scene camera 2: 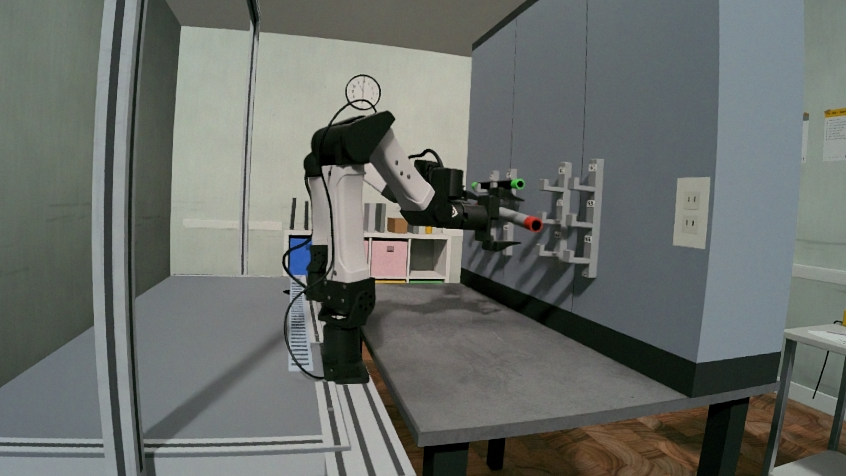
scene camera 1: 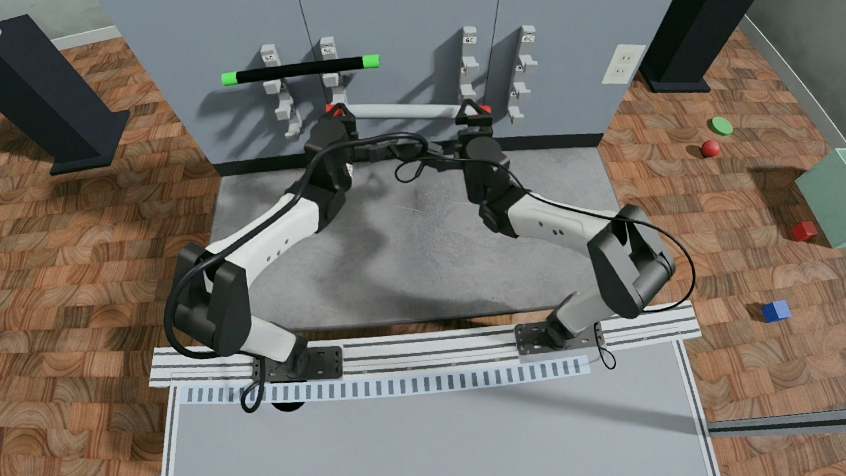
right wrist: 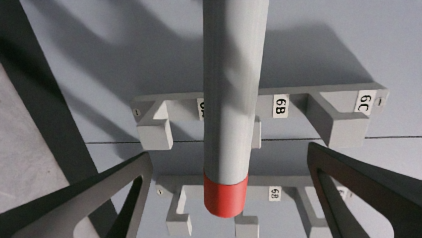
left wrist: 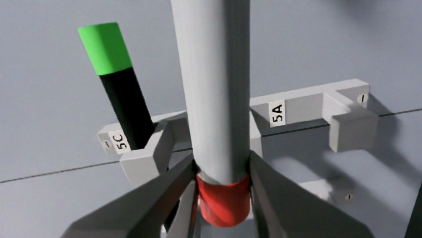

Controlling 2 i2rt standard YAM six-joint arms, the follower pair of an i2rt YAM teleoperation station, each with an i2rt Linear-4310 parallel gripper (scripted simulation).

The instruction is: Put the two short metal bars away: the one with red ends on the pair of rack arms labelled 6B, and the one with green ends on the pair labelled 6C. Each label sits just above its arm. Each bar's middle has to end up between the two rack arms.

Labels:
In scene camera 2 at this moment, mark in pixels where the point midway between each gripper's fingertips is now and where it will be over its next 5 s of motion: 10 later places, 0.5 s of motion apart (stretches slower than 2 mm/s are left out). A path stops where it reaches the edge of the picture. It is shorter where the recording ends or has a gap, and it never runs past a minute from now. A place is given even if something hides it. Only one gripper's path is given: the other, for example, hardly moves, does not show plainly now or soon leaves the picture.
My right gripper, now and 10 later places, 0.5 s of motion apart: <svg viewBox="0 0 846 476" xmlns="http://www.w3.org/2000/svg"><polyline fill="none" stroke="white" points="521,221 527,221 529,221 529,221 530,220 529,223 529,224 529,226 529,226 529,225 529,224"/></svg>

